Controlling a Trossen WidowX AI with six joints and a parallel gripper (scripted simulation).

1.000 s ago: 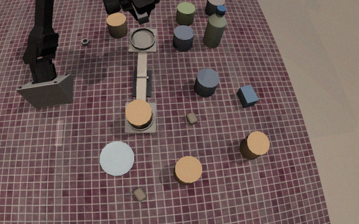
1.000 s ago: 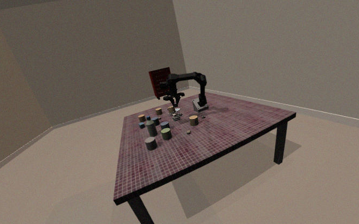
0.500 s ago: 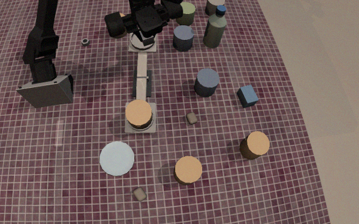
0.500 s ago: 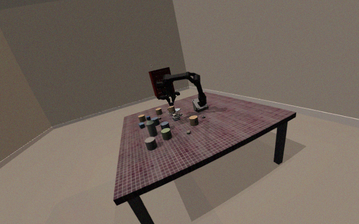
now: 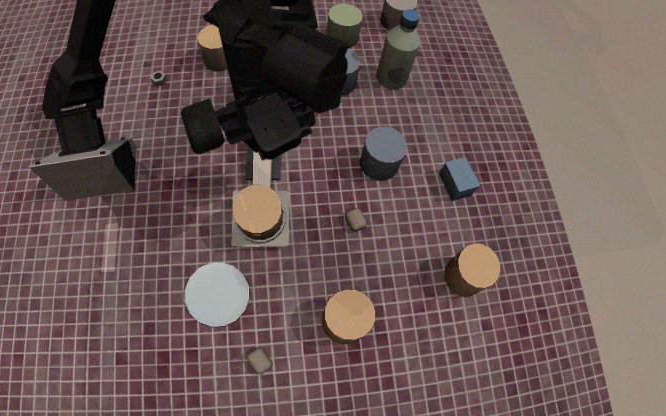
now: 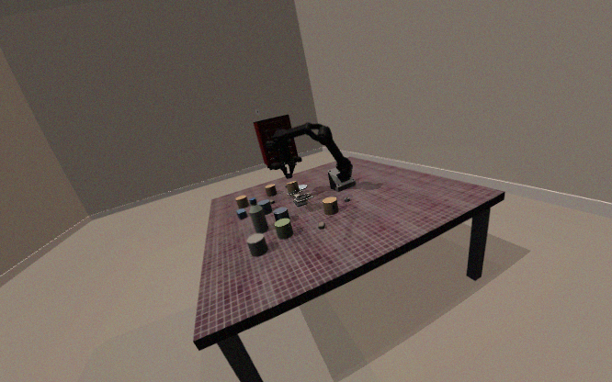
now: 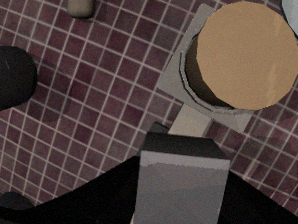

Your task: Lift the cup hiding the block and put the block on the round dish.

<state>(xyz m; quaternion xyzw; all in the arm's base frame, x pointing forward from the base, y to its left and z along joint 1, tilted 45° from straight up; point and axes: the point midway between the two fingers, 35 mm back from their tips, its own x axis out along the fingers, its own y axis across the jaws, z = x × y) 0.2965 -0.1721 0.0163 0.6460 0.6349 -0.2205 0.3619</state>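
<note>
Now: the round pale dish 11 cm behind my gripper tip, 15 cm to the right of it and 15 cm below it. Also, from my gripper tip: blue cube (32 cm ahead, 4 cm to the right, 13 cm below); then grey block (1 cm above); then bottle (28 cm ahead, 21 cm to the left, 4 cm below).
</note>
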